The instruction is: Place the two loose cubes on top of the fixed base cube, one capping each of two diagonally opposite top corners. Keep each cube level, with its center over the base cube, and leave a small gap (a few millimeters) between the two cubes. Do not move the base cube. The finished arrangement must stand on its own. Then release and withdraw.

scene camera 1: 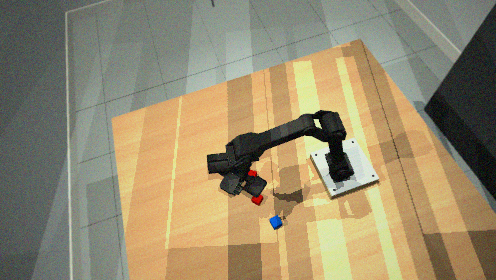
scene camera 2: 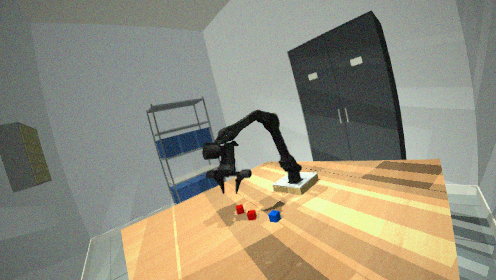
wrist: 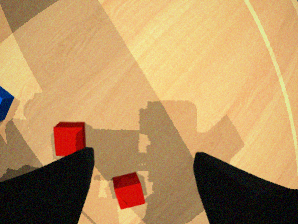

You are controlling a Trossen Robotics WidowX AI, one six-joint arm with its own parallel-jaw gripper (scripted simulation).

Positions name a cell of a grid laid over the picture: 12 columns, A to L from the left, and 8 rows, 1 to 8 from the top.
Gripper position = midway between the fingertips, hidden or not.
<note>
My gripper (scene camera 1: F6) is open, holding nothing. Further things: a red cube (wrist: C5) and a red cube (wrist: F7).
My gripper shows as well in the wrist view (wrist: F6).
</note>
